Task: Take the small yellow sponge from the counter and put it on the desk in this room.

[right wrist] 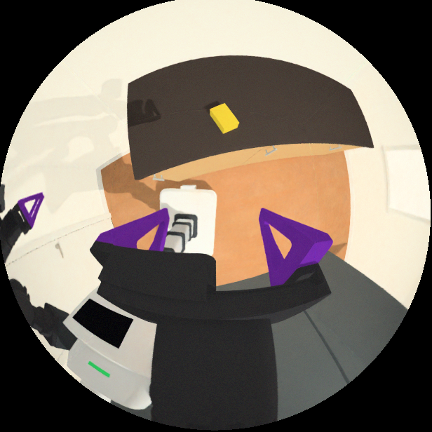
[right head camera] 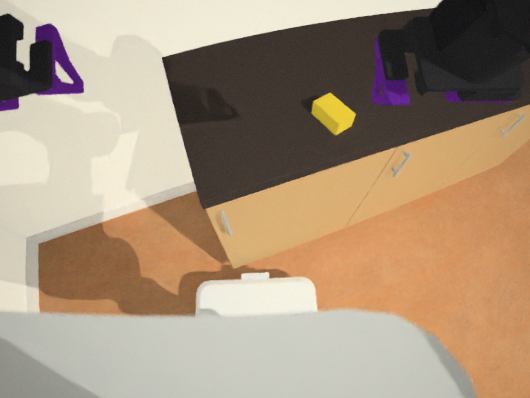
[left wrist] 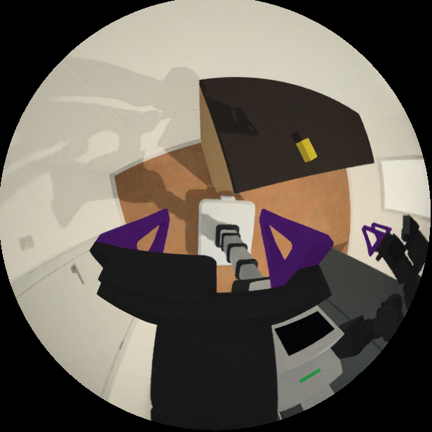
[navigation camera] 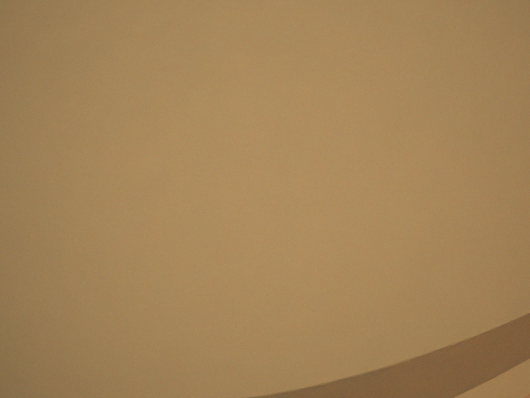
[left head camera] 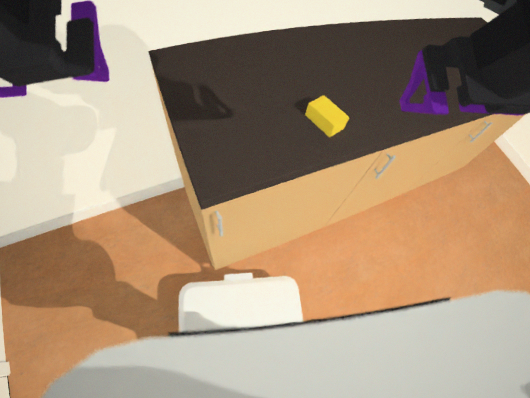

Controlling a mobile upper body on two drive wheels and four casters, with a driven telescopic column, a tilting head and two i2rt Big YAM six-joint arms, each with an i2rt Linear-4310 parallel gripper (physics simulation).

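Places are measured from the left arm's base along level axes (x ahead, y right, z down), in centimetres.
Pixels of known places: left gripper, fingertip midpoint: [right head camera: 49, 95] [left head camera: 65, 82]; right gripper, fingertip midpoint: [right head camera: 411, 97] [left head camera: 432, 106].
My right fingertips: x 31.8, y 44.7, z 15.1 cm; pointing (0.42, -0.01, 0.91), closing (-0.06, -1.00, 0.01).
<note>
Behind a point stands the place of what it marks.
The small yellow sponge [left head camera: 327, 116] @(x 58.7, y 45.8, z 45.5 cm) [right head camera: 334, 114] @(x 58.5, y 46.4, z 45.5 cm) [left wrist: 307, 150] [right wrist: 224, 118] lies on the dark top of the counter [left head camera: 250, 65] @(x 85.5, y 27.6, z 50.0 cm) [right head camera: 260, 75] @(x 80.6, y 27.9, z 50.0 cm) [left wrist: 280, 105] [right wrist: 290, 100], nearer its front edge in the head views. My left gripper [left head camera: 57, 86] @(x 33.9, y 1.2, z 13.9 cm) [right head camera: 47, 99] @(x 33.9, y 1.2, z 13.9 cm) [left wrist: 214, 213] is open and empty, off to the left of the counter in the head views. My right gripper [left head camera: 454, 106] [right head camera: 429, 100] @(x 31.8, y 44.7, z 15.1 cm) [right wrist: 213, 212] is open and empty, to the right of the sponge in the head views and apart from it. The desk does not show in these views.
The counter's wooden front [navigation camera: 265, 175] @(x 42.4, y 22.3, z 118.0 cm) fills most of the navigation view, very close. A white rounded base part [left head camera: 240, 305] @(x 20.7, y 22.4, z 115.0 cm) [right head camera: 256, 297] @(x 23.8, y 22.9, z 115.0 cm) [left wrist: 225, 212] [right wrist: 200, 200] of mine stands near the counter's front left corner. Pale walls stand behind and left of the counter. Door handles [left head camera: 385, 166] [right head camera: 401, 164] stick out from its front.
</note>
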